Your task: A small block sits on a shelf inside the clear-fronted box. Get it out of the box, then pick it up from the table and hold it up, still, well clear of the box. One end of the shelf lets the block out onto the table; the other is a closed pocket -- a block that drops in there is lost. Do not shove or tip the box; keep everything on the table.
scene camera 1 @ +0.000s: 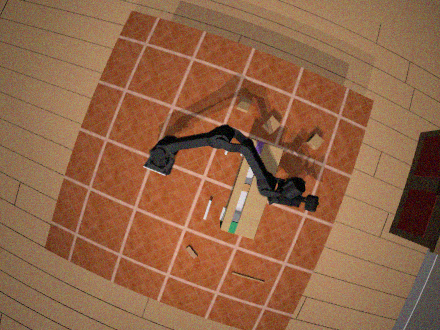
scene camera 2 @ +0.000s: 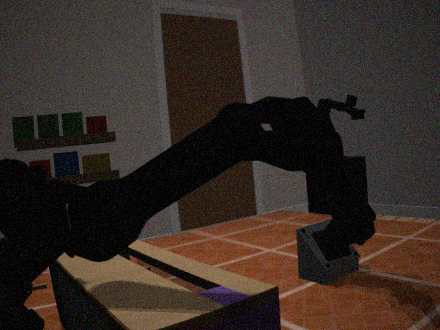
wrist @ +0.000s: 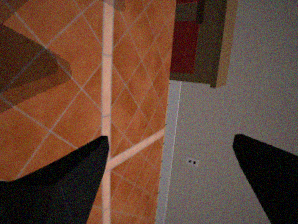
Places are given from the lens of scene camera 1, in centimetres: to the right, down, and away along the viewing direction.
box point(scene camera 1: 243, 211): 9, 18, 100
